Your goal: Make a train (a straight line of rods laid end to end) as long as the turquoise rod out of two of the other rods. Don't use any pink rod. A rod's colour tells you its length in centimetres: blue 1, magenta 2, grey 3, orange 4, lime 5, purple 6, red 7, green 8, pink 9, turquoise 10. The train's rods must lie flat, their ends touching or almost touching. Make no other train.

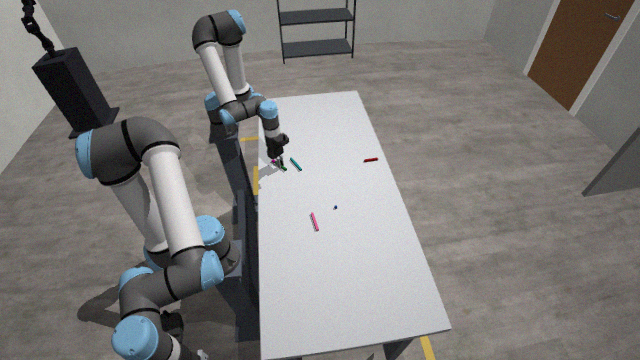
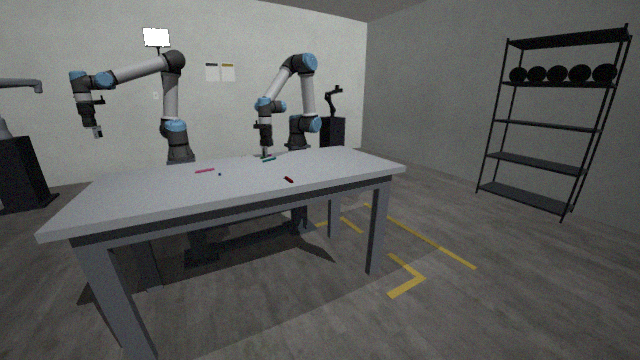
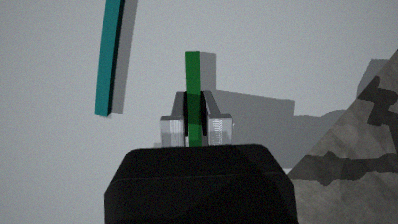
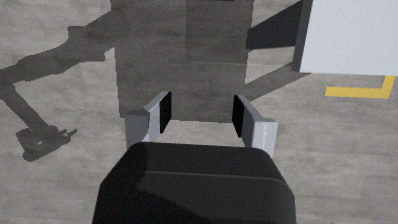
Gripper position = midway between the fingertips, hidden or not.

Observation:
In view: the left gripper (image 3: 193,104), the right gripper (image 4: 202,106) and a green rod (image 3: 192,58).
Image 4 misses the green rod: it is out of frame.

